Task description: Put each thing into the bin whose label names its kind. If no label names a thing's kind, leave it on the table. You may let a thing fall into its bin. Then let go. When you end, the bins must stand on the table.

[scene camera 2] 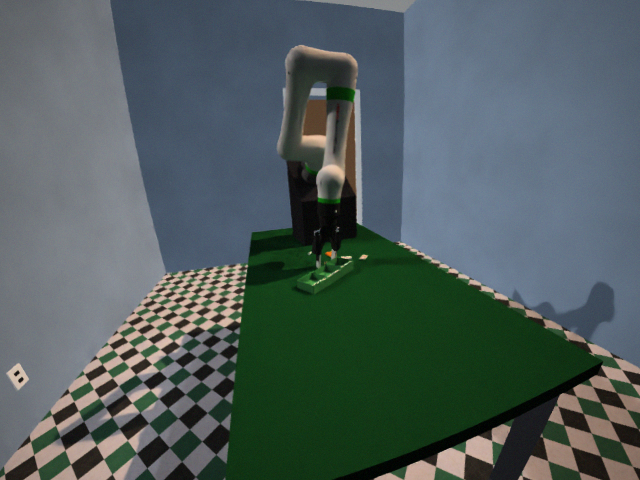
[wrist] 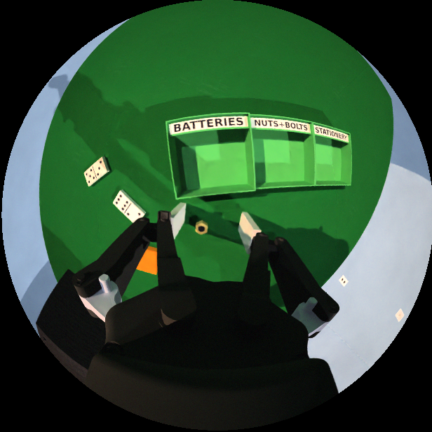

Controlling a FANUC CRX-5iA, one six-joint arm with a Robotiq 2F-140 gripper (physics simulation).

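Seen in the pictures: arm's base, origin of the base link: (scene camera 2: 313,175).
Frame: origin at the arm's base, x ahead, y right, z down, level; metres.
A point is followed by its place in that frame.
Observation:
A green tray of three bins (scene camera 2: 326,280) {x 0.642, y 0.163, z 0.354 m} (wrist: 255,165) stands on the table, labelled BATTERIES, NUTS+BOLTS and STATIONERY; the bins look empty in the wrist view. A brass nut (wrist: 201,228) lies on the table below the BATTERIES bin in the wrist view. My gripper (scene camera 2: 326,259) {x 0.459, y 0.103, z 0.377 m} (wrist: 212,216) is open and empty, above the table, with the nut seen between its fingertips. Two white dominoes lie at the left in the wrist view: one (wrist: 96,171) further out, one (wrist: 129,206) near the left finger. An orange thing (wrist: 148,260) is partly hidden behind the left finger.
The green table (scene camera 2: 392,351) {x 1.013, y 0.126, z 0.379 m} (wrist: 240,60) bears the tray and the loose things. The tray's near wall is close to the fingertips in the wrist view. The arm's dark pedestal (scene camera 2: 328,219) stands at the far end of the table.

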